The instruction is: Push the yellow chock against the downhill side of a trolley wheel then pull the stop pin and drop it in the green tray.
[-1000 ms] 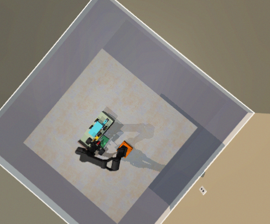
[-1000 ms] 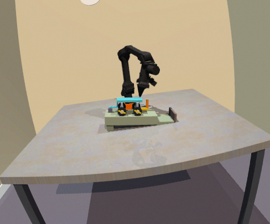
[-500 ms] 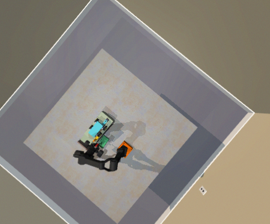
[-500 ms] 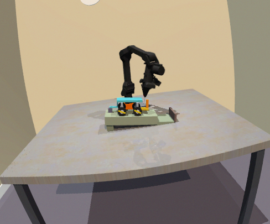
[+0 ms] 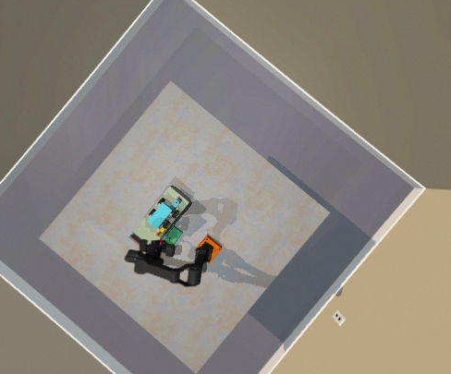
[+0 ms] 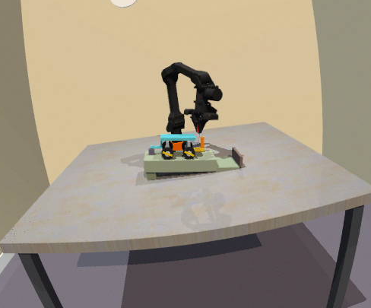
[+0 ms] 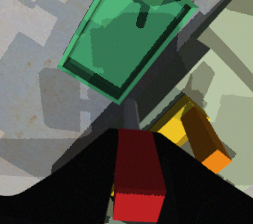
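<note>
My gripper tip is right at the red-headed stop pin. From my gripper tip the other things lie so: trolley 12 cm to the right, 9 cm ahead, 2 cm below; yellow chock 5 cm below, 5 cm ahead, 2 cm to the right; dark end stop 14 cm to the left, 12 cm ahead, 11 cm below.
</note>
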